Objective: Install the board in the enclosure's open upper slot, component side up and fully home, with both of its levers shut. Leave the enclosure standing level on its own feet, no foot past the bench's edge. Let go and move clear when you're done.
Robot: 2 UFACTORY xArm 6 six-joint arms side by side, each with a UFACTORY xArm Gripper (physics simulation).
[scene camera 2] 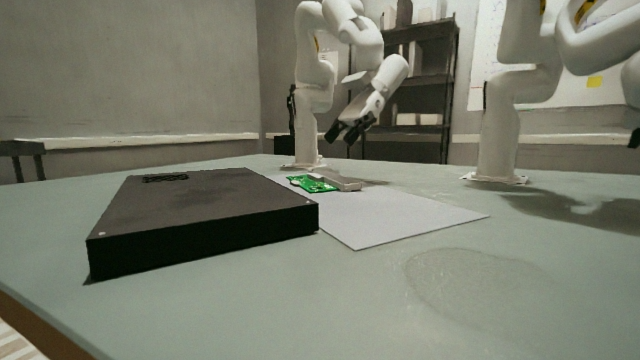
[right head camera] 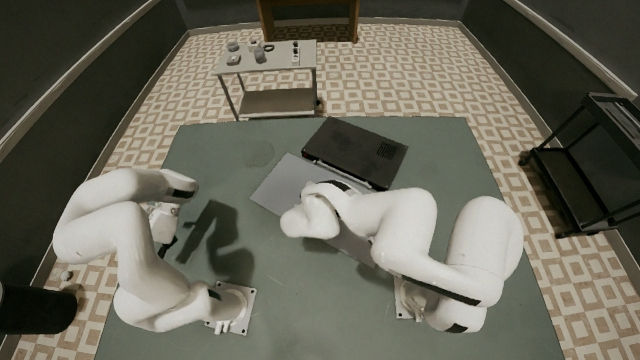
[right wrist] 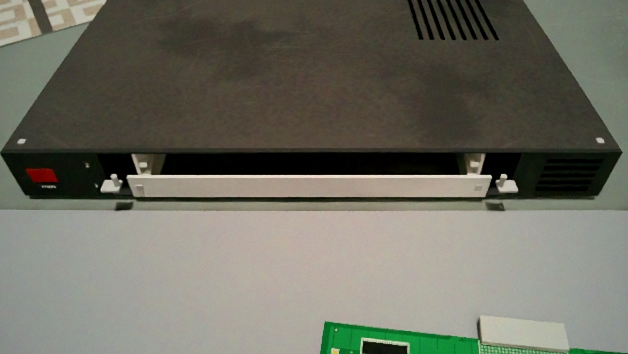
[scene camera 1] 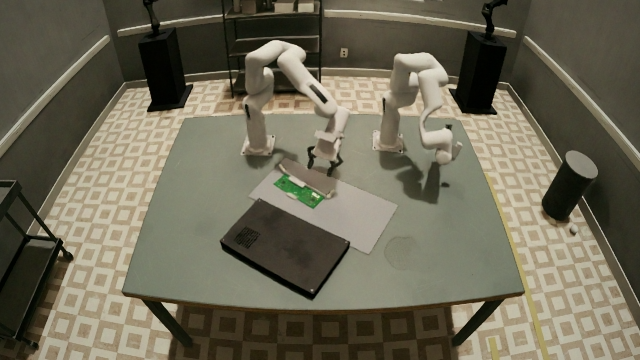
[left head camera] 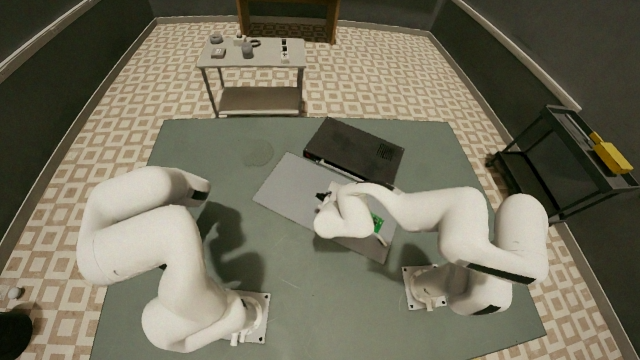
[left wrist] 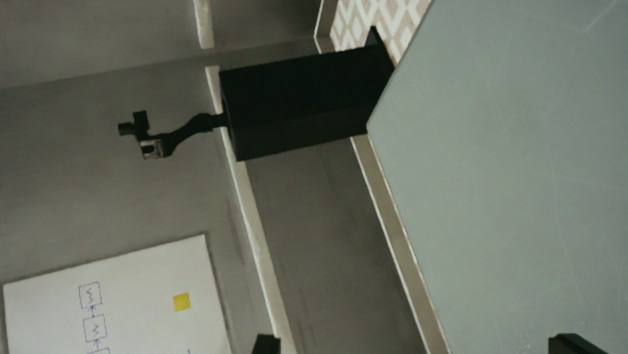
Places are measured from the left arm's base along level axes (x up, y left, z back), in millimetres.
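Pixels of known places: right gripper, fingertip midpoint: [scene camera 2: 336, 141] [scene camera 1: 318, 172]; left arm's base, origin of the base link: [scene camera 2: 493, 177] [right head camera: 230, 307] [scene camera 1: 387, 141]; right arm's base, origin of the base link: [scene camera 2: 306, 165] [right head camera: 416, 294] [scene camera 1: 258, 144] [left head camera: 423, 286].
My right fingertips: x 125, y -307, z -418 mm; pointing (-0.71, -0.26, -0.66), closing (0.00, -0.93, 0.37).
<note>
For each thing: its top centre in the pictures, then the offset to it from my right fingertips. "spot": a spot on its surface instead. Level surfaces: height alone.
- black enclosure, middle of its top: [right wrist: 310, 51] [scene camera 2: 207, 185] [scene camera 1: 284, 240] [right head camera: 355, 149] [left head camera: 356, 150] dx -74, dy -86, dz -317 mm
- white panel, surface spot: [right wrist: 310, 186] spot: dx -106, dy -37, dz -195 mm
- grey mat, its level: dx -123 mm
- green bench, its level: dx -124 mm
The green board [left head camera: 377, 223] [scene camera 1: 300, 191] [scene camera 2: 312, 183] [right wrist: 385, 337] lies component side up on the grey mat, its pale front bar facing away from the enclosure. The black enclosure [left head camera: 350, 145] [right head camera: 350, 145] [scene camera 1: 285, 245] [scene camera 2: 200, 200] [right wrist: 300, 90] lies flat on the bench. In the right wrist view its upper slot [right wrist: 310, 164] is open above a white panel [right wrist: 310, 186] in the lower slot. My right gripper [scene camera 1: 320, 169] [scene camera 2: 340, 139] is open and empty, above the bench near the board's bar side. My left gripper [left wrist: 420, 345] is open, far from the board. Enclosure feet are mostly hidden.
The grey mat [left head camera: 285, 185] [right head camera: 277, 187] [scene camera 1: 370, 220] [scene camera 2: 400, 220] lies beside the enclosure on the green bench [left head camera: 300, 300] [scene camera 1: 200, 150]. A side table [left head camera: 250, 60] stands beyond the bench, and a black cart [right head camera: 570, 175] stands at the right.
</note>
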